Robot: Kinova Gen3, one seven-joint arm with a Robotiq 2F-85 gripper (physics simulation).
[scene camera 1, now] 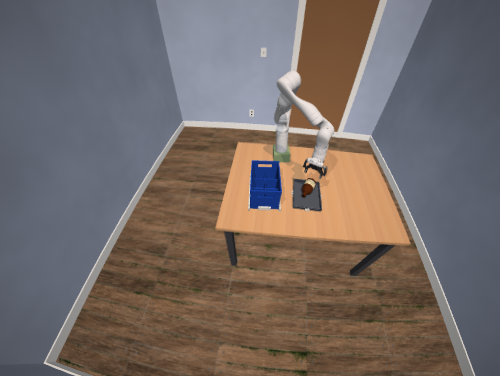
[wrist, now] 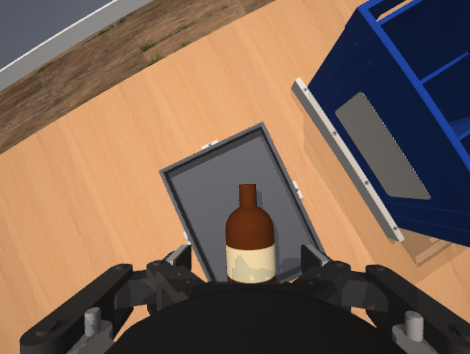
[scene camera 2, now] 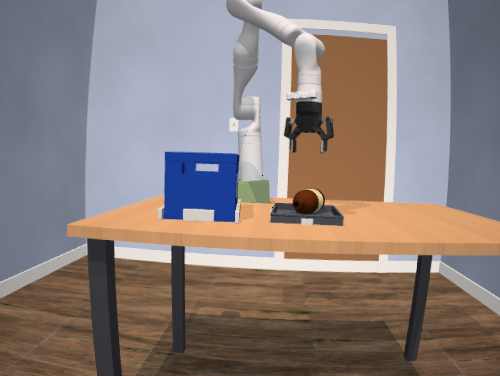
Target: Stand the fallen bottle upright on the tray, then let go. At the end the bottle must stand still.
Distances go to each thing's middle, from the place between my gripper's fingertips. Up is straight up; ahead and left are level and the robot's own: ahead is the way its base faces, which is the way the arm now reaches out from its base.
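Dark grey tray (scene camera 2: 281, 212): 10 mm ahead of my hand and 180 mm below it. Blue divided crate (scene camera 2: 185, 188): 40 mm behind my hand, 100 mm below it and 290 mm to the right of it. Going by their middles, the blue divided crate is the farthest from my hand of the things named here. Brown bottle (wrist: 250, 248): my hand is 10 mm to the right of it, 20 mm past it and 150 mm above it.
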